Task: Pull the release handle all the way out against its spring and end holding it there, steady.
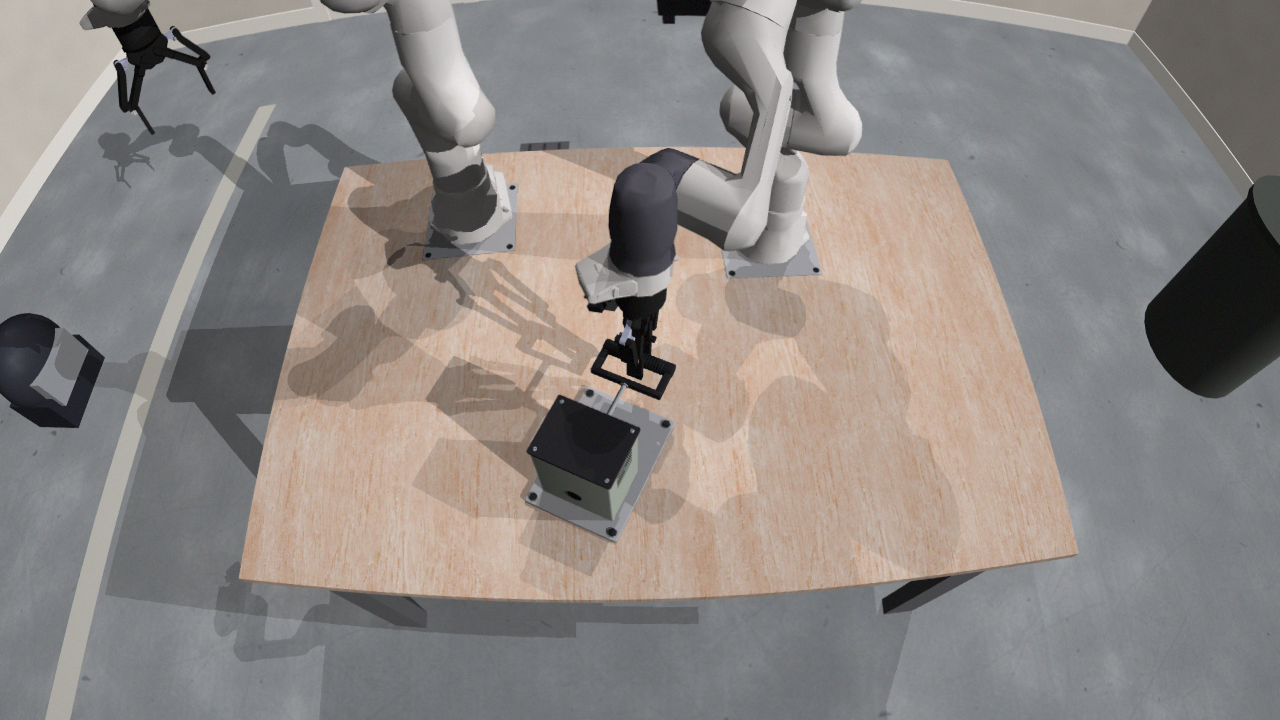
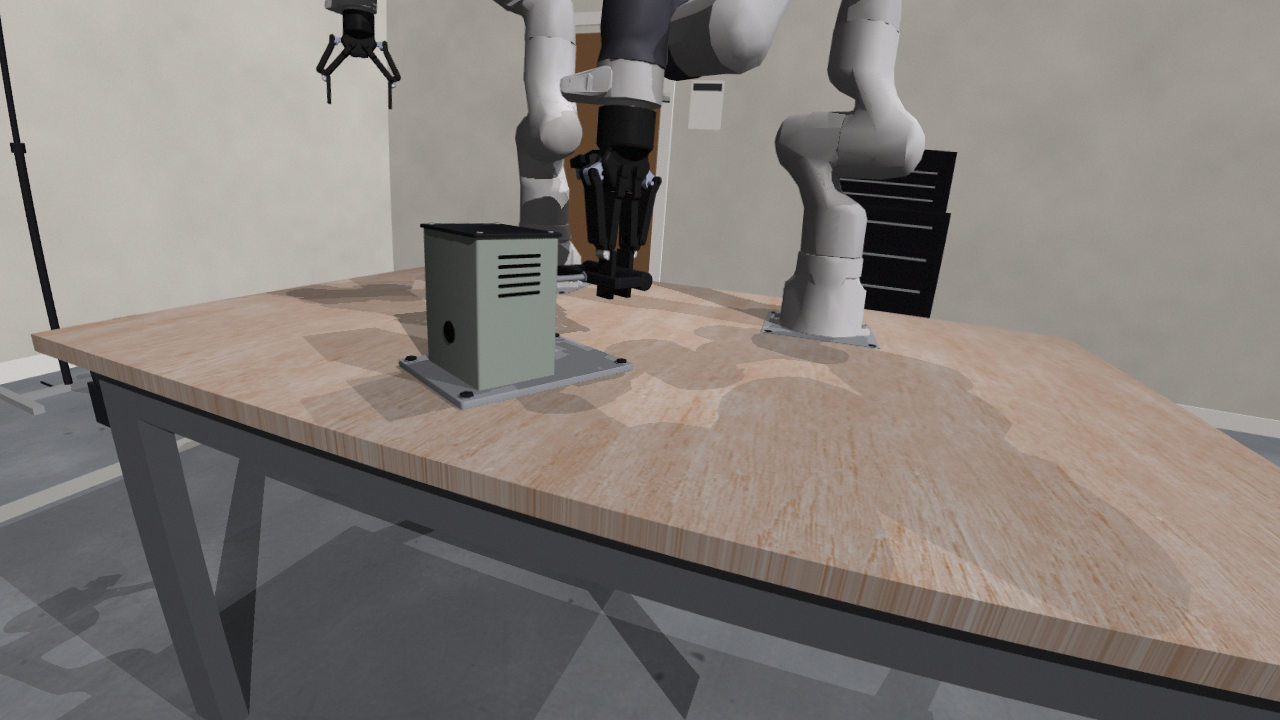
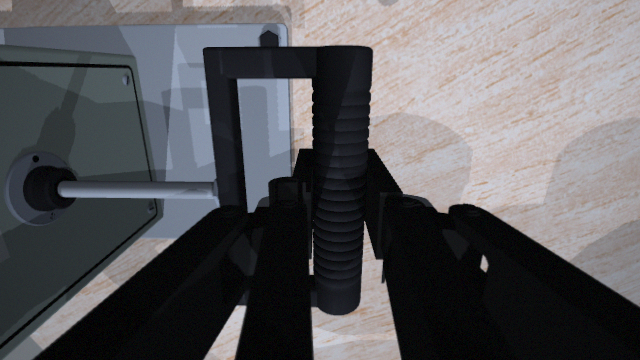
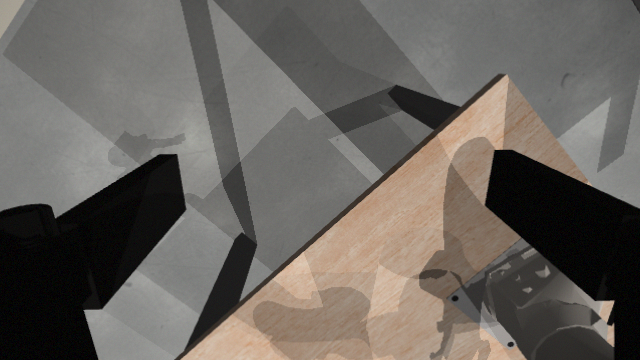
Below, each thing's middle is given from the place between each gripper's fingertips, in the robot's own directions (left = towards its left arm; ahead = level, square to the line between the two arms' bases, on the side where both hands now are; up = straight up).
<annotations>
I see my left gripper (image 2: 613, 296) 50 mm short of the release handle (image 1: 666, 369) and 20 mm to the left of it.
Right now the release handle is 94 cm to the left of my right hand (image 1: 182, 111), 37 cm ahead of it and 31 cm below it.
</annotations>
